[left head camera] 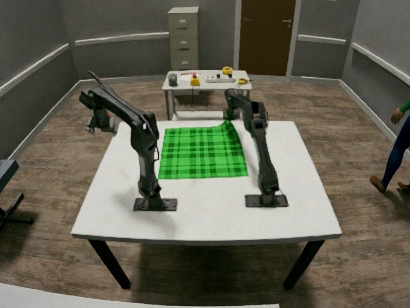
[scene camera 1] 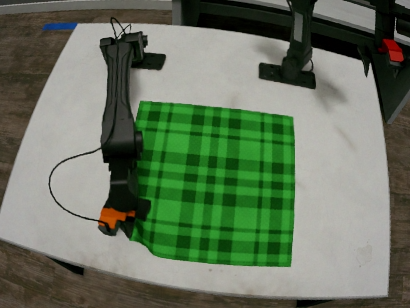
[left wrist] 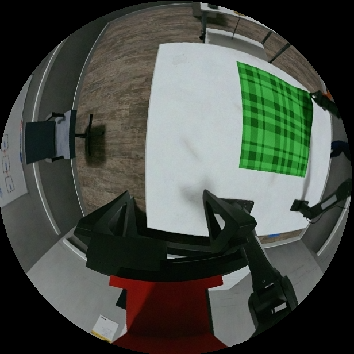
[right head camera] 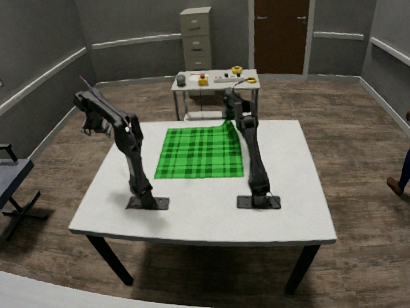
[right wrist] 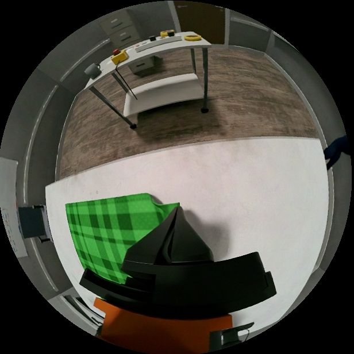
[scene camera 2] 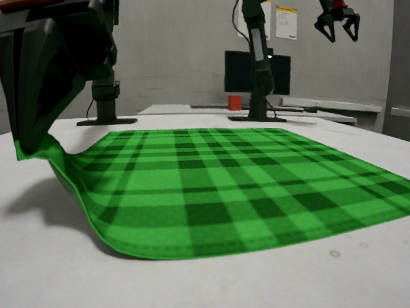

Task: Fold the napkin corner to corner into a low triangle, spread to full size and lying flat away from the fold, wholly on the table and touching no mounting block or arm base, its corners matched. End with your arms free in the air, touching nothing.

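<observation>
The green plaid napkin (left head camera: pixel 200 152) (right head camera: pixel 197 152) (scene camera 1: pixel 215 185) (scene camera 2: pixel 200 185) (left wrist: pixel 272 120) (right wrist: pixel 107 225) lies spread nearly square on the table (left head camera: pixel 210 220) (scene camera 1: pixel 340 200). One corner, at the far right in the head views, is raised off the table, and the cloth slopes up to it. My right gripper (scene camera 2: pixel 24 150) (right wrist: pixel 178 210) is shut on that corner and holds it a little above the table. The corner's tip shows beside the fingers in scene camera 2. My left gripper (scene camera 2: pixel 342 39) (left wrist: pixel 165 193) is open and empty, in the air well away from the napkin.
The mounting blocks (left head camera: pixel 155 204) (left head camera: pixel 266 201) stand on the table on the near side of the napkin in the head views. A small side table (left head camera: pixel 207 86) with tools stands behind the table. A person (left head camera: pixel 395 145) stands at the right. A chair (left wrist: pixel 50 136) stands at the left.
</observation>
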